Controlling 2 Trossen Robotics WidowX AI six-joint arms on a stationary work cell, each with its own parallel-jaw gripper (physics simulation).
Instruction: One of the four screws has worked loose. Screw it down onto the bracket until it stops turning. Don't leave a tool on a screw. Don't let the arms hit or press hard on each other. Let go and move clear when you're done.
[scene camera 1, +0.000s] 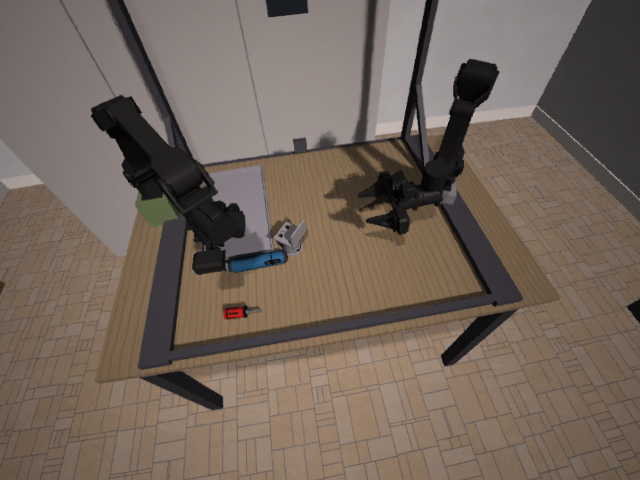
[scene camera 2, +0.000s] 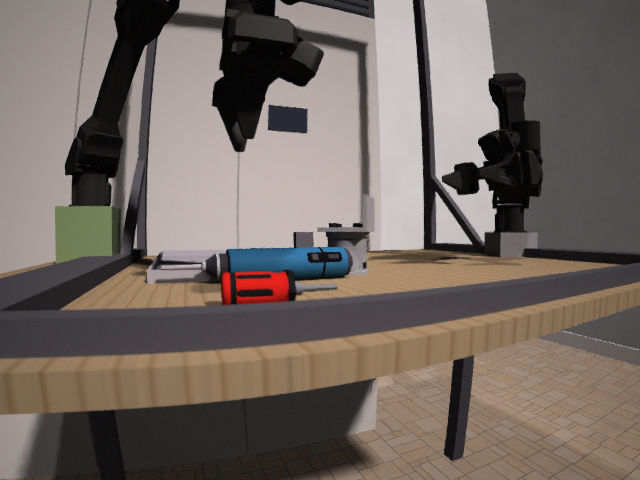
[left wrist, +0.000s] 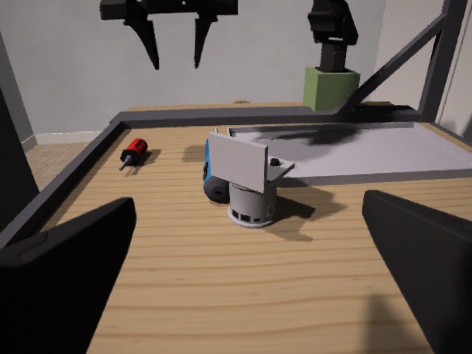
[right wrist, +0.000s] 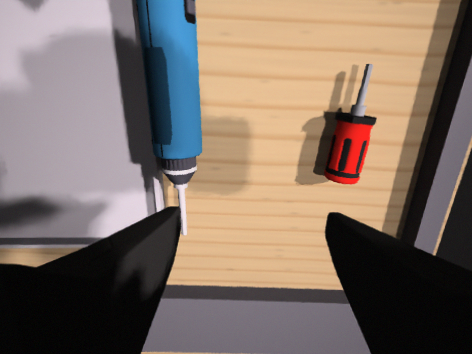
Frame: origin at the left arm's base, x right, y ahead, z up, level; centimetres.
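Seen in the pictures: left gripper, between the fingertips: (scene camera 1: 361, 207) (scene camera 2: 459, 176) (left wrist: 249, 205); right gripper, between the fingertips: (scene camera 2: 243, 145) (left wrist: 177, 68) (right wrist: 253, 220); right arm's base, origin of its link: (scene camera 1: 153, 192) (left wrist: 331, 70).
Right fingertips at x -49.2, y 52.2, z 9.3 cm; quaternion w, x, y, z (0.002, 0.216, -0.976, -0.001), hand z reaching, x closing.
Offsets run from my right fingertips to a thing's middle.
The grey bracket {dx +16.5, dy -10.8, dz -6.8 cm} (scene camera 1: 298, 233) (scene camera 2: 367, 212) (left wrist: 239, 159) stands on a round base. Dark screw heads (scene camera 2: 334, 225) (left wrist: 274, 161) show on its flat plate; I cannot tell which is loose. The blue electric screwdriver {dx +6.4, dy -0.4, dz -13.1 cm} (scene camera 1: 258, 261) (scene camera 2: 279, 262) (right wrist: 175, 90) lies on the table beside the tray, its rear end close to the base and its bit pointing away. The red screwdriver {dx -7.5, dy -5.4, dz -13.7 cm} (scene camera 1: 235, 312) (scene camera 2: 258, 287) (left wrist: 135, 150) (right wrist: 350, 150) lies nearer the front edge. My right gripper (scene camera 2: 244, 144) (left wrist: 177, 68) (right wrist: 253, 220) is open and empty, high above the table. My left gripper (scene camera 1: 363, 208) (left wrist: 249, 205) is open and empty, right of the bracket in scene camera 1.
The shallow grey tray {dx +25.7, dy +12.5, dz -14.3 cm} (scene camera 1: 245, 193) (left wrist: 375, 150) lies behind the blue screwdriver and left of the bracket in scene camera 1. A green block {dx +19.3, dy +35.9, dz -9.8 cm} (scene camera 1: 156, 209) (scene camera 2: 87, 232) (left wrist: 330, 90) is under the right arm's base. A dark frame (scene camera 1: 336, 326) borders the wooden table, with uprights at the back.
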